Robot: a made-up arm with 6 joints. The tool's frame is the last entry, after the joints. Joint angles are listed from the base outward.
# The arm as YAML. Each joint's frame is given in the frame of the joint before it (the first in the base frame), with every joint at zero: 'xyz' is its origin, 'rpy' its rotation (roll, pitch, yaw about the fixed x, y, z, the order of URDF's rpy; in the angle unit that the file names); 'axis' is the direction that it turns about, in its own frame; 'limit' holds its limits. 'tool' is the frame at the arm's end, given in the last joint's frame.
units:
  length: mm
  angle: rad
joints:
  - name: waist
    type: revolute
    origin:
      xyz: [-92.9, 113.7, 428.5]
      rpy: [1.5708, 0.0, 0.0]
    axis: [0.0, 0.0, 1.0]
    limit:
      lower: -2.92
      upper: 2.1
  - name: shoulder
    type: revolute
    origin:
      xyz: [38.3, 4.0, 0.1]
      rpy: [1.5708, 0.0, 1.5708]
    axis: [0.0, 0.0, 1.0]
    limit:
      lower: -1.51
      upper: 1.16
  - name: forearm
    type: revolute
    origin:
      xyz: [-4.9, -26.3, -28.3]
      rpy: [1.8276, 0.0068, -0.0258]
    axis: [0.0, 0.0, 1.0]
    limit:
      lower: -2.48
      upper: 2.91
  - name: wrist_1
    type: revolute
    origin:
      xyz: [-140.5, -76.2, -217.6]
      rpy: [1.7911, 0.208, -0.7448]
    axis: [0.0, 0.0, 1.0]
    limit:
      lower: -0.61
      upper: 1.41
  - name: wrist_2
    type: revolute
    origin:
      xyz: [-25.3, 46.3, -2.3]
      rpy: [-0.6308, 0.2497, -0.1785]
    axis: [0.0, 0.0, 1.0]
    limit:
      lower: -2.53
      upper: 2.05
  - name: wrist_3
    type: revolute
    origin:
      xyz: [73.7, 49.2, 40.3]
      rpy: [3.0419, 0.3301, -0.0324]
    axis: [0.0, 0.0, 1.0]
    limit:
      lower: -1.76
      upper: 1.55
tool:
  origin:
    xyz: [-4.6, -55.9, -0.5]
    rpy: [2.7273, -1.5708, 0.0]
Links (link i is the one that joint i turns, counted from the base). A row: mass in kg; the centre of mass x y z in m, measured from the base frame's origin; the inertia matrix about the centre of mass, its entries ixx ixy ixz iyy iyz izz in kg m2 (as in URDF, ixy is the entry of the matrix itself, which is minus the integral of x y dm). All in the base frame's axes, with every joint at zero. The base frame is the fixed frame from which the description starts. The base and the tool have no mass.
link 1: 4.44; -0.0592 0.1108 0.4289; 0.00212 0 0 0.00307 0 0.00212
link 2: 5.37; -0.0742 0.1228 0.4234; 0.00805 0 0 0.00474 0 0.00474
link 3: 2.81; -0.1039 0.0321 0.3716; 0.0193 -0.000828 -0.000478 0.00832 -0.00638 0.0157
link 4: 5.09; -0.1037 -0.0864 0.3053; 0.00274 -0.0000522 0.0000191 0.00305 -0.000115 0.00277
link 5: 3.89; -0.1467 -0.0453 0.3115; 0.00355 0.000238 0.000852 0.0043 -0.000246 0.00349
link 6: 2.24; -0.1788 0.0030 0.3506; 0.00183 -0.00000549 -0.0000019 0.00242 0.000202 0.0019
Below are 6 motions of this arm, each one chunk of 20 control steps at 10 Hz.
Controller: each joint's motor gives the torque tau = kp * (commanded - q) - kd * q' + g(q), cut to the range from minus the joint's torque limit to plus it. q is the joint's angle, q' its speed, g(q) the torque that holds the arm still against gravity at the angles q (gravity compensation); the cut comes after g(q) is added. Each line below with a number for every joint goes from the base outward.
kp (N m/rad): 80 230 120 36 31 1.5
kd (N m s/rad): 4.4 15 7 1.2 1.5 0.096
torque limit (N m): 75 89 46 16 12 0.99
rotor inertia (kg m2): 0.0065 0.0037 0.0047 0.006 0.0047 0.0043
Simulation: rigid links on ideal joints. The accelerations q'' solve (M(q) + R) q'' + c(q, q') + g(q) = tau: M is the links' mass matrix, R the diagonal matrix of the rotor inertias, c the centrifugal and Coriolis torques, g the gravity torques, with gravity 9.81 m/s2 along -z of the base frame. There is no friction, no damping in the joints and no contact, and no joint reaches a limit. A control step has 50 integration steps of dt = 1/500 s. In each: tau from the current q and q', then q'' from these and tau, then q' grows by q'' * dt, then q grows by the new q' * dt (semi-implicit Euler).
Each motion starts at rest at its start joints. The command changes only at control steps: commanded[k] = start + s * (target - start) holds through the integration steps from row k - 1 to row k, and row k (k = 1, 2, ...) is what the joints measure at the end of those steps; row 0 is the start. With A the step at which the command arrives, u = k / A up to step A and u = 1 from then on. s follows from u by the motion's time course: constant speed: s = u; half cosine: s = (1 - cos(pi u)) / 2; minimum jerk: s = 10 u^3 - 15 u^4 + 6 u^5; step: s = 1 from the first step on.
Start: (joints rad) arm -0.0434 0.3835 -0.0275 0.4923 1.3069 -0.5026
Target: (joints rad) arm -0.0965 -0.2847 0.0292 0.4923 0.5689 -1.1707
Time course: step
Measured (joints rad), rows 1 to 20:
1: -0.0341 -0.0642 -0.0540 0.5822 0.7081 -0.6449
2: -0.0817 -0.3221 0.0576 0.5048 0.5708 -1.3324
3: -0.1508 -0.3142 0.0951 0.3836 0.5169 -1.6341
4: -0.1280 -0.2987 0.0650 0.4552 0.5437 -1.4276
5: -0.0870 -0.2808 0.0198 0.5254 0.5842 -1.1347
6: -0.0736 -0.2762 0.0055 0.5278 0.5893 -1.0290
7: -0.0883 -0.2807 0.0199 0.4984 0.5747 -1.0964
8: -0.1028 -0.2860 0.0351 0.4786 0.5627 -1.1902
9: -0.1039 -0.2876 0.0371 0.4814 0.5624 -1.2199
10: -0.0980 -0.2857 0.0311 0.4924 0.5682 -1.1928
11: -0.0939 -0.2839 0.0266 0.4975 0.5715 -1.1604
12: -0.0942 -0.2838 0.0267 0.4953 0.5708 -1.1536
13: -0.0964 -0.2845 0.0290 0.4917 0.5688 -1.1653
14: -0.0975 -0.2850 0.0302 0.4905 0.5679 -1.1757
15: -0.0972 -0.2850 0.0299 0.4915 0.5684 -1.1763
16: -0.0964 -0.2847 0.0292 0.4927 0.5690 -1.1717
17: -0.0961 -0.2846 0.0288 0.4929 0.5692 -1.1686
18: -0.0963 -0.2846 0.0290 0.4925 0.5690 -1.1690
19: -0.0966 -0.2847 0.0293 0.4921 0.5688 -1.1707
20: -0.0966 -0.2847 0.0293 0.4921 0.5688 -1.1715

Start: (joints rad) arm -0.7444 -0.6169 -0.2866 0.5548 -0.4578 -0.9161
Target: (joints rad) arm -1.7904 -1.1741 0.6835 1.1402 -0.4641 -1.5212
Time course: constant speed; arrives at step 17
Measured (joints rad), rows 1 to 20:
1: -0.7939 -0.6378 -0.2469 0.6016 -0.4481 -0.9461
2: -0.8567 -0.6720 -0.1827 0.6221 -0.4553 -0.9969
3: -0.9196 -0.7091 -0.1185 0.6484 -0.4617 -1.0274
4: -0.9807 -0.7431 -0.0619 0.6853 -0.4617 -1.0549
5: -1.0417 -0.7752 -0.0076 0.7232 -0.4605 -1.0913
6: -1.1034 -0.8079 0.0485 0.7583 -0.4608 -1.1303
7: -1.1654 -0.8412 0.1060 0.7923 -0.4619 -1.1669
8: -1.2275 -0.8745 0.1634 0.8268 -0.4627 -1.2020
9: -1.2895 -0.9075 0.2204 0.8619 -0.4630 -1.2373
10: -1.3514 -0.9403 0.2773 0.8970 -0.4634 -1.2730
11: -1.4133 -0.9732 0.3344 0.9318 -0.4638 -1.3087
12: -1.4752 -1.0060 0.3916 0.9666 -0.4642 -1.3445
13: -1.5370 -1.0389 0.4488 1.0014 -0.4647 -1.3803
14: -1.5987 -1.0717 0.5060 1.0362 -0.4651 -1.4160
15: -1.6605 -1.1044 0.5632 1.0710 -0.4655 -1.4516
16: -1.7222 -1.1372 0.6203 1.1058 -0.4659 -1.4873
17: -1.7840 -1.1700 0.6775 1.1405 -0.4663 -1.5229
18: -1.8128 -1.1845 0.6972 1.1273 -0.4773 -1.5801
19: -1.8036 -1.1810 0.6919 1.1360 -0.4707 -1.5794
20: -1.7878 -1.1735 0.6823 1.1432 -0.4622 -1.5293

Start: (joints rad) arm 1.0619 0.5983 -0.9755 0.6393 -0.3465 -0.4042
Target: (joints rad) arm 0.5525 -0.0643 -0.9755 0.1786 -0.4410 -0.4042
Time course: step
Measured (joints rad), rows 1 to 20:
1: 0.7738 0.1127 -1.0431 0.3100 -0.3690 -0.7475
2: 0.4872 -0.0682 -0.9035 0.0059 -0.5426 -0.6931
3: 0.4111 -0.0610 -0.8804 0.1201 -0.4473 -0.0844
4: 0.4980 -0.0512 -0.9461 0.1790 -0.4372 -0.1759
5: 0.5853 -0.0628 -0.9957 0.2040 -0.4366 -0.4720
6: 0.6031 -0.0695 -1.0044 0.2012 -0.4365 -0.5643
7: 0.5718 -0.0671 -0.9869 0.1827 -0.4406 -0.4786
8: 0.5402 -0.0631 -0.9691 0.1706 -0.4425 -0.3780
9: 0.5342 -0.0623 -0.9651 0.1704 -0.4426 -0.3496
10: 0.5459 -0.0634 -0.9715 0.1769 -0.4416 -0.3783
11: 0.5570 -0.0646 -0.9780 0.1818 -0.4404 -0.4137
12: 0.5590 -0.0649 -0.9793 0.1817 -0.4403 -0.4245
13: 0.5548 -0.0646 -0.9769 0.1791 -0.4409 -0.4137
14: 0.5508 -0.0642 -0.9746 0.1774 -0.4412 -0.4006
15: 0.5502 -0.0641 -0.9741 0.1775 -0.4412 -0.3968
16: 0.5517 -0.0642 -0.9750 0.1784 -0.4411 -0.4009
17: 0.5531 -0.0643 -0.9758 0.1790 -0.4409 -0.4056
18: 0.5533 -0.0644 -0.9760 0.1790 -0.4409 -0.4069
19: 0.5528 -0.0643 -0.9757 0.1787 -0.4410 -0.4054
20: 0.5523 -0.0643 -0.9754 0.1784 -0.4410 -0.4037

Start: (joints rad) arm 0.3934 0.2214 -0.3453 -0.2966 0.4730 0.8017
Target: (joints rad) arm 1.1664 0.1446 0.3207 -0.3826 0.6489 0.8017
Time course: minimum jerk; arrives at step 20
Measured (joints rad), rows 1 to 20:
1: 0.3941 0.2213 -0.3446 -0.2967 0.4732 0.8016
2: 0.3988 0.2209 -0.3404 -0.2972 0.4746 0.8011
3: 0.4114 0.2196 -0.3296 -0.2987 0.4778 0.8002
4: 0.4341 0.2172 -0.3105 -0.3015 0.4830 0.7996
5: 0.4680 0.2136 -0.2822 -0.3056 0.4907 0.7995
6: 0.5129 0.2089 -0.2446 -0.3109 0.5008 0.7996
7: 0.5677 0.2032 -0.1986 -0.3173 0.5130 0.7997
8: 0.6306 0.1967 -0.1454 -0.3247 0.5271 0.7999
9: 0.6993 0.1896 -0.0870 -0.3326 0.5425 0.8002
10: 0.7710 0.1823 -0.0256 -0.3409 0.5586 0.8006
11: 0.8430 0.1750 0.0364 -0.3491 0.5747 0.8011
12: 0.9123 0.1681 0.0965 -0.3570 0.5904 0.8015
13: 0.9764 0.1618 0.1524 -0.3641 0.6049 0.8018
14: 1.0328 0.1562 0.2020 -0.3703 0.6178 0.8021
15: 1.0798 0.1517 0.2435 -0.3753 0.6286 0.8022
16: 1.1163 0.1483 0.2759 -0.3790 0.6370 0.8023
17: 1.1419 0.1460 0.2988 -0.3815 0.6429 0.8023
18: 1.1573 0.1447 0.3126 -0.3827 0.6465 0.8023
19: 1.1642 0.1443 0.3190 -0.3831 0.6482 0.8022
20: 1.1660 0.1444 0.3205 -0.3828 0.6487 0.8021

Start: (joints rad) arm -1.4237 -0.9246 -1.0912 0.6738 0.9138 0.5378
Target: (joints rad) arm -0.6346 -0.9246 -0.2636 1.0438 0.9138 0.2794
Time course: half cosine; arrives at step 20
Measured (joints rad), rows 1 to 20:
1: -1.4204 -0.9243 -1.0870 0.6762 0.9140 0.5388
2: -1.4083 -0.9239 -1.0733 0.6830 0.9143 0.5378
3: -1.3852 -0.9240 -1.0493 0.6943 0.9144 0.5308
4: -1.3526 -0.9245 -1.0164 0.7103 0.9148 0.5190
5: -1.3121 -0.9249 -0.9753 0.7303 0.9154 0.5039
6: -1.2650 -0.9253 -0.9268 0.7532 0.9160 0.4868
7: -1.2122 -0.9257 -0.8720 0.7785 0.9163 0.4686
8: -1.1550 -0.9261 -0.8125 0.8058 0.9165 0.4493
9: -1.0947 -0.9265 -0.7495 0.8345 0.9168 0.4287
10: -1.0328 -0.9268 -0.6849 0.8639 0.9170 0.4073
11: -0.9710 -0.9271 -0.6199 0.8931 0.9171 0.3857
12: -0.9106 -0.9272 -0.5563 0.9212 0.9171 0.3648
13: -0.8533 -0.9273 -0.4956 0.9477 0.9169 0.3452
14: -0.8002 -0.9272 -0.4394 0.9719 0.9165 0.3270
15: -0.7528 -0.9271 -0.3890 0.9933 0.9162 0.3107
16: -0.7121 -0.9269 -0.3457 1.0113 0.9157 0.2967
17: -0.6792 -0.9267 -0.3106 1.0257 0.9152 0.2854
18: -0.6549 -0.9264 -0.2846 1.0360 0.9148 0.2771
19: -0.6397 -0.9261 -0.2683 1.0421 0.9143 0.2720
20: -0.6340 -0.9259 -0.2622 1.0438 0.9139 0.2702

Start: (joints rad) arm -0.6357 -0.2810 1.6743 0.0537 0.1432 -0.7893
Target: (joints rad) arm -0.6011 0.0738 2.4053 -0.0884 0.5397 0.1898
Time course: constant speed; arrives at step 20
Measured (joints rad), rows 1 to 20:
1: -0.6302 -0.2664 1.7019 0.0514 0.1637 -0.7623
2: -0.6303 -0.2494 1.7380 0.0416 0.1824 -0.7096
3: -0.6328 -0.2324 1.7769 0.0304 0.2000 -0.6506
4: -0.6334 -0.2150 1.8149 0.0219 0.2189 -0.5964
5: -0.6311 -0.1971 1.8511 0.0160 0.2392 -0.5481
6: -0.6279 -0.1791 1.8867 0.0104 0.2598 -0.5025
7: -0.6255 -0.1612 1.9227 0.0038 0.2800 -0.4560
8: -0.6240 -0.1435 1.9595 -0.0037 0.2996 -0.4071
9: -0.6230 -0.1258 1.9964 -0.0114 0.3191 -0.3569
10: -0.6215 -0.1080 2.0332 -0.0186 0.3388 -0.3070
11: -0.6197 -0.0902 2.0697 -0.0255 0.3587 -0.2581
12: -0.6178 -0.0724 2.1061 -0.0324 0.3787 -0.2098
13: -0.6161 -0.0546 2.1427 -0.0394 0.3986 -0.1614
14: -0.6144 -0.0369 2.1793 -0.0465 0.4184 -0.1125
15: -0.6128 -0.0191 2.2159 -0.0537 0.4382 -0.0634
16: -0.6111 -0.0013 2.2525 -0.0608 0.4580 -0.0143
17: -0.6094 0.0164 2.2891 -0.0678 0.4779 0.0346
18: -0.6077 0.0342 2.3257 -0.0748 0.4977 0.0834
19: -0.6060 0.0519 2.3622 -0.0819 0.5176 0.1322
20: -0.6043 0.0697 2.3988 -0.0890 0.5374 0.1811

